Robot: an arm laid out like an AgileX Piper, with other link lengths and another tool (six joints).
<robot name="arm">
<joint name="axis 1" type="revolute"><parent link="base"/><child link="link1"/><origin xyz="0 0 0.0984" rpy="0 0 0"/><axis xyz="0 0 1"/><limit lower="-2.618" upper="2.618"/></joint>
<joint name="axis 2" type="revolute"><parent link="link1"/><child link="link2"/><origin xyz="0 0 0" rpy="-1.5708 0 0"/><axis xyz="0 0 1"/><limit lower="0" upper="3.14"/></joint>
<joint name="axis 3" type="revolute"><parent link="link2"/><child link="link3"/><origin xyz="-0.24 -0.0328 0" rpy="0 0 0"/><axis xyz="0 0 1"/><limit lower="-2.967" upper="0"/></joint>
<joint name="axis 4" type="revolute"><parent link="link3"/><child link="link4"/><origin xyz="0.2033 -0.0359 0" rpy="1.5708 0 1.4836"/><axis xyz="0 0 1"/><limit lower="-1.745" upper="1.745"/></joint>
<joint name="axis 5" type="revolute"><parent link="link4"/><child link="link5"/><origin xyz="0 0 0" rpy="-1.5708 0 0"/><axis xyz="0 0 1"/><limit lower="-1.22" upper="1.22"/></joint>
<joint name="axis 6" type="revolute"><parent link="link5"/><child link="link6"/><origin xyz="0 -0.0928 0" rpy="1.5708 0 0"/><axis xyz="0 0 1"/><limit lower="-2.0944" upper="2.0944"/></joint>
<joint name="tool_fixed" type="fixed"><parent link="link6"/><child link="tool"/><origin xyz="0.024 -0.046 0.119" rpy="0.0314 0 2.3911"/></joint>
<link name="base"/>
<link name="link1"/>
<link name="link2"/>
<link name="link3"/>
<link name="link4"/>
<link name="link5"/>
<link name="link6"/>
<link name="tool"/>
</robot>
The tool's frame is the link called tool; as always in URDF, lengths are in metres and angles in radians.
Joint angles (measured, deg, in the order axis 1, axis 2, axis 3, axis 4, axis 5, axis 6), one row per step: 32.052, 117.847, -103.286, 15.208, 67.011, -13.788; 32.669, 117.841, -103.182, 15.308, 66.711, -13.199; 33.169, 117.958, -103.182, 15.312, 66.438, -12.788; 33.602, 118.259, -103.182, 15.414, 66.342, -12.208; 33.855, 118.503, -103.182, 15.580, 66.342, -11.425; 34.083, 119.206, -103.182, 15.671, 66.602, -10.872; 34.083, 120.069, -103.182, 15.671, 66.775, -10.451; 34.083, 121.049, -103.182, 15.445, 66.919, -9.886; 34.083, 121.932, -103.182, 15.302, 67.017, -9.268; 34.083, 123.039, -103.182, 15.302, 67.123, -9.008; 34.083, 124.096, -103.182, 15.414, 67.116, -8.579; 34.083, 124.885, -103.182, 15.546, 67.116, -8.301; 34.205, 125.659, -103.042, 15.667, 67.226, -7.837; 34.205, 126.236, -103.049, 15.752, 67.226, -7.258
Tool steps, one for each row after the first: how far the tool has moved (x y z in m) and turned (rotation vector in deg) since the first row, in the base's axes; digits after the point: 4 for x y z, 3 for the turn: -0.0023, 0.0039, -0.0003, 0.217, 0.080, -0.031; -0.0037, 0.0071, -0.0010, 0.319, 0.090, 0.011; -0.0059, 0.0097, -0.0030, 0.325, 0.512, -0.145; -0.0080, 0.0114, -0.0047, 0.376, 1.067, -0.658; -0.0108, 0.0121, -0.0096, -0.047, 2.096, -0.907; -0.0123, 0.0113, -0.0154, -0.602, 3.086, -1.268; -0.0136, 0.0097, -0.0220, -1.391, 4.064, -1.735; -0.0149, 0.0085, -0.0279, -2.038, 4.981, -2.278; -0.0166, 0.0076, -0.0352, -2.723, 6.053, -2.510; -0.0183, 0.0071, -0.0420, -3.232, 7.102, -2.955; -0.0197, 0.0068, -0.0471, -3.580, 7.902, -3.258; -0.0226, 0.0066, -0.0526, -4.079, 8.936, -3.592; -0.0240, 0.0063, -0.0563, -4.344, 9.615, -4.174
